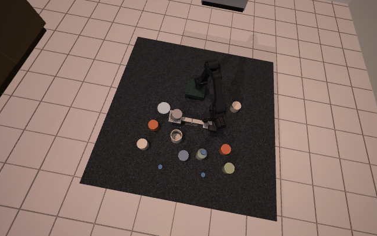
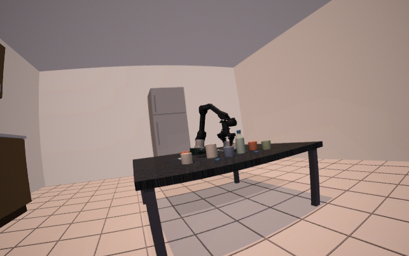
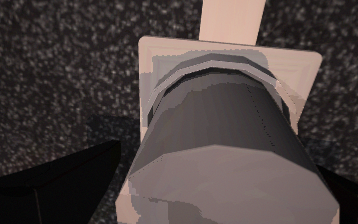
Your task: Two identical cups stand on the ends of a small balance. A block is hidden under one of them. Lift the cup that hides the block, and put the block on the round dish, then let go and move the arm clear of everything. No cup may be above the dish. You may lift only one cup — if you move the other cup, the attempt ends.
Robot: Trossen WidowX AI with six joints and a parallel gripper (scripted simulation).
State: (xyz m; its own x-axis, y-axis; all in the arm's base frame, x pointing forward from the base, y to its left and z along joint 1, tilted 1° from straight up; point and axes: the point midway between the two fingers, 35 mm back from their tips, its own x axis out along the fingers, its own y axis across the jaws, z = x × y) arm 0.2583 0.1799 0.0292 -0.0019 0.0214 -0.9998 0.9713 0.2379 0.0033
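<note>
The pale green block lies 1 cm to the right of my gripper tip and 1 cm below it. Also, from my gripper tip: grey cup: 1 cm behind, 2 cm to the left, 1 cm above; then balance: 3 cm ahead, 14 cm to the right, 3 cm below; then bottle: 25 cm ahead, 6 cm above.
</note>
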